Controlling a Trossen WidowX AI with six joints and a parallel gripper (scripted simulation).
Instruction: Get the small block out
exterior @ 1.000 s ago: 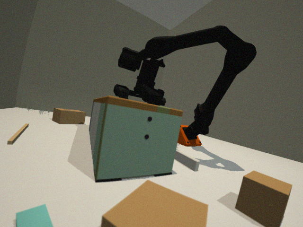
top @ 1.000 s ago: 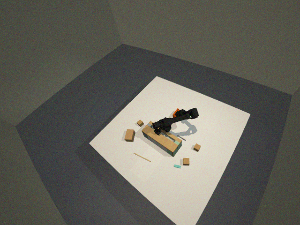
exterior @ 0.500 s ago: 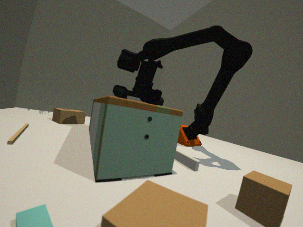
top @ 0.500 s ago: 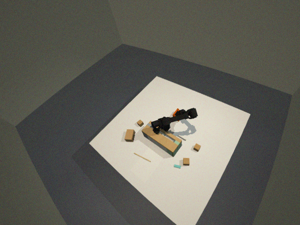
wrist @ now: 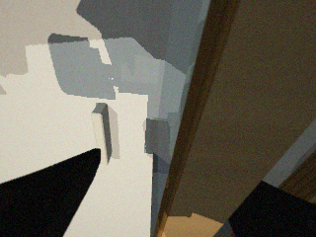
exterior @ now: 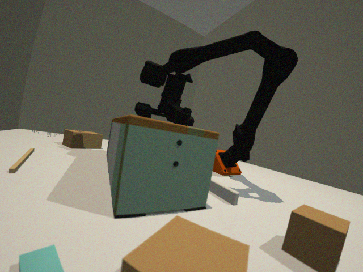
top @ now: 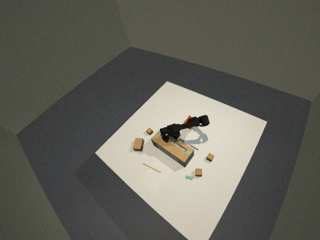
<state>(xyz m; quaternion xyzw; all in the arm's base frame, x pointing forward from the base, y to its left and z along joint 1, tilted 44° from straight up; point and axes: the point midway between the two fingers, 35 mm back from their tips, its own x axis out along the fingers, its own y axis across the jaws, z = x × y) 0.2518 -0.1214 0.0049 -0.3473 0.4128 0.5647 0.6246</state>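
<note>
Now: the tan block 60 mm ahead of my gripper tip and 20 mm to the right of it. From my gripper tip the other things lie so: thin wooden stick 340 mm ahead, 10 mm to the left, 90 mm below; teal tile 240 mm ahead, 340 mm to the left, 80 mm below; long box 50 mm ahead, 90 mm to the left, 30 mm below.
</note>
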